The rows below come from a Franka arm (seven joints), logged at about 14 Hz.
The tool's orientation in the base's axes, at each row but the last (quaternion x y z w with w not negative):
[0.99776, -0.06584, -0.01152, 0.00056]
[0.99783, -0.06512, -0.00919, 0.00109]
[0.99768, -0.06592, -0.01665, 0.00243]
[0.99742, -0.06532, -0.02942, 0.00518]
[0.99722, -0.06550, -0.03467, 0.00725]
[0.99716, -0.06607, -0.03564, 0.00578]
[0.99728, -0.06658, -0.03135, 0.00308]
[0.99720, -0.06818, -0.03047, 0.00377]
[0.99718, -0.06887, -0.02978, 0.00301]
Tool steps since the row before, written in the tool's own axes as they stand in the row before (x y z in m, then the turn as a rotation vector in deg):
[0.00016, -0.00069, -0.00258, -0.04, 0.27, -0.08]
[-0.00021, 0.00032, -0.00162, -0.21, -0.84, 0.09]
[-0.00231, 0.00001, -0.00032, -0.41, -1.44, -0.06]
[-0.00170, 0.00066, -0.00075, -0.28, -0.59, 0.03]
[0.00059, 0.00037, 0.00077, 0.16, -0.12, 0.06]
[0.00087, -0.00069, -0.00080, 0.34, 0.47, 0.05]
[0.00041, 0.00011, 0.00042, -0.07, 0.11, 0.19]
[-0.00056, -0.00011, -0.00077, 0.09, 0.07, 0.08]
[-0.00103, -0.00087, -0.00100, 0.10, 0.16, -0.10]
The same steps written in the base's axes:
[0.00031, 0.00066, 0.00257, -0.07, -0.26, 0.08]
[-0.00022, -0.00029, 0.00162, -0.10, 0.86, -0.09]
[-0.00228, 0.00029, 0.00040, -0.21, 1.48, 0.06]
[-0.00172, -0.00043, 0.00086, -0.20, 0.62, -0.02]
[0.00048, -0.00045, -0.00080, 0.17, 0.10, -0.07]
[0.00101, 0.00057, 0.00073, 0.27, -0.51, -0.07]
[0.00036, -0.00016, -0.00044, -0.10, -0.10, -0.18]
[-0.00049, 0.00019, 0.00080, 0.07, -0.08, -0.08]
[-0.00084, 0.00101, 0.00105, 0.08, -0.17, 0.10]

